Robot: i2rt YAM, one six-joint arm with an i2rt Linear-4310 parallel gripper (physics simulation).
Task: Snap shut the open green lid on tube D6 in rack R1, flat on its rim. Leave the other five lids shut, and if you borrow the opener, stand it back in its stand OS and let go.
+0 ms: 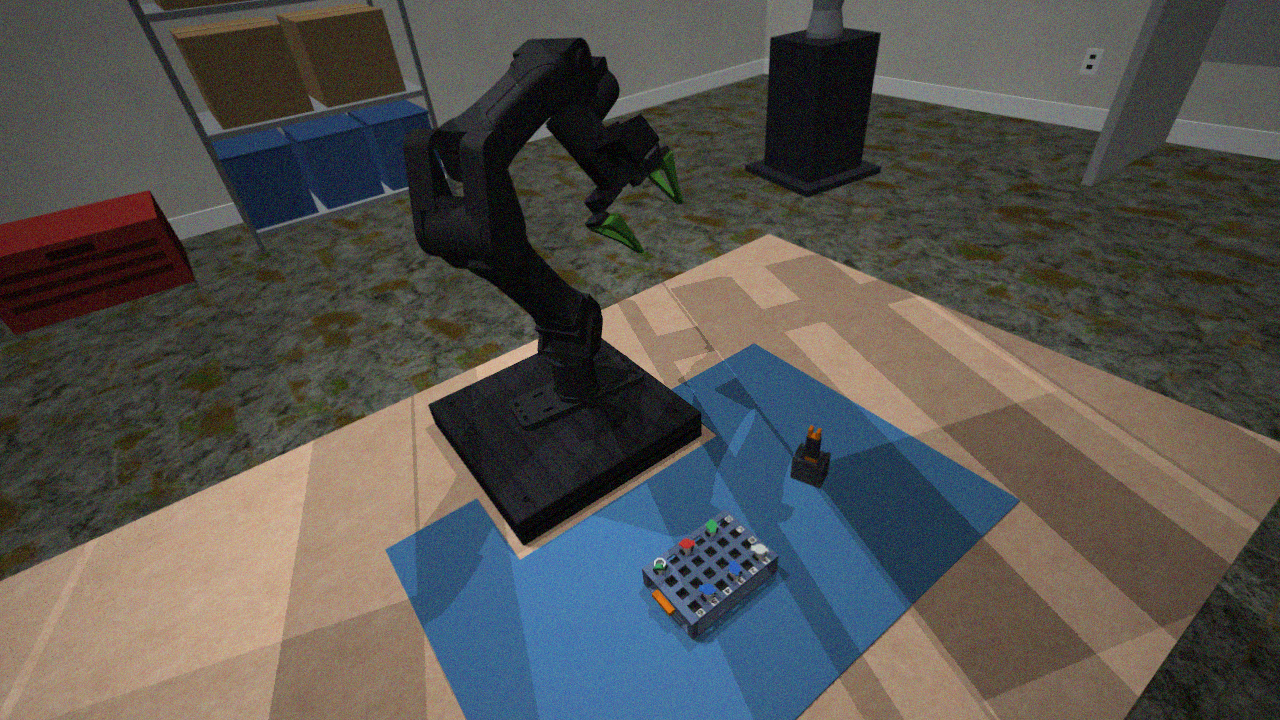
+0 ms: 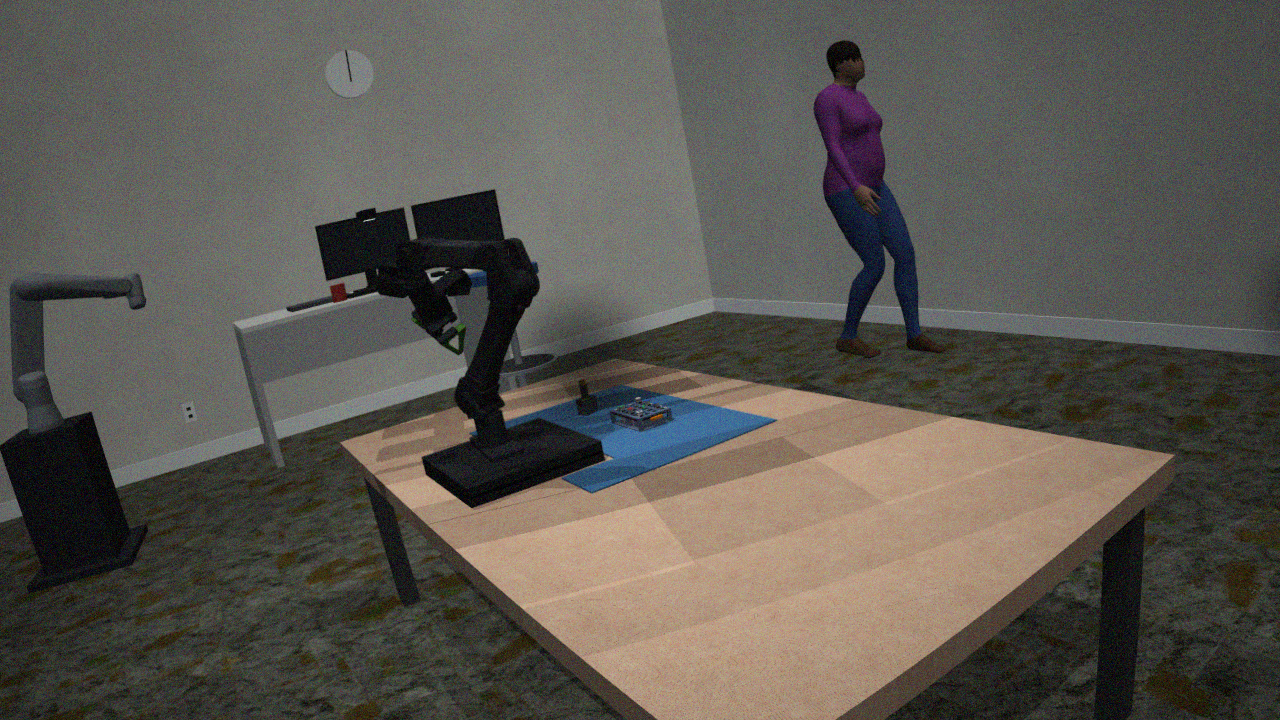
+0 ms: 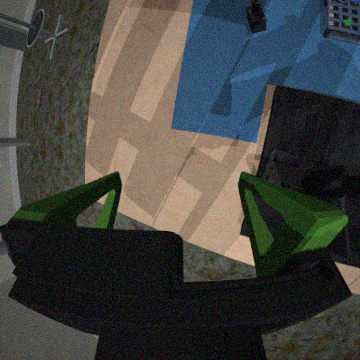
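Seen in the pictures: gripper, fingertip midpoint: (image 1: 661,227) (image 2: 449,344) (image 3: 179,177); arm's base, origin of the base link: (image 1: 577,393) (image 2: 495,447) (image 3: 316,185).
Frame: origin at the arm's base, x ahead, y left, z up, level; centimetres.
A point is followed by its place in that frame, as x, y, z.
Note:
Rack R1 (image 1: 735,598) @(37.9, 1.1, -3.8) (image 2: 628,422) @(31.7, 2.1, -3.8) (image 3: 341,34) @(30.9, 2.4, -3.8) is a grey grid block on the blue mat. A green lid with a pale ring (image 1: 659,564) @(32.9, -5.3, 1.3) sits at its left corner near the robot base and looks open; its exact tilt is too small to tell. Another green lid (image 1: 712,526) @(31.2, 2.8, 0.2), a red lid (image 1: 686,544) @(31.6, -1.1, 0.2), a white lid (image 1: 759,550) @(36.6, 5.3, 0.2) and two blue lids (image 1: 734,568) @(37.0, 1.6, 0.2) (image 1: 708,589) @(37.5, -2.2, 0.2) look shut. The orange-tipped opener (image 1: 813,440) @(29.1, 19.7, 2.9) (image 2: 583,388) @(28.6, 19.5, 2.4) stands upright in dark stand OS (image 1: 810,470) @(29.9, 19.0, -1.3) (image 2: 586,405) @(28.0, 18.2, -1.6) (image 3: 257,23) @(26.9, 19.3, -1.2). My gripper (image 1: 662,227) @(-1.7, 17.3, 21.3) (image 3: 179,177) @(-1.7, 17.3, 21.3) is open and empty, high above the table's far side, away from both.
The black robot base (image 1: 554,456) @(10.3, -8.3, 0.0) (image 2: 528,461) @(2.6, -15.6, -0.1) stands beside the blue mat (image 1: 572,644) @(32.9, -16.5, -4.0) (image 2: 716,424) @(43.9, -17.1, -4.0) (image 3: 205,85) @(12.4, 27.2, -4.0) on the wooden table (image 1: 205,582) @(1.2, -51.6, -4.3) (image 2: 850,555) @(25.9, -84.7, -4.3) (image 3: 150,165) @(-10.0, 36.0, -4.3). An orange mark (image 1: 662,601) @(35.1, -6.5, -1.7) is on the rack's end. A person (image 2: 854,179) stands beyond the table.

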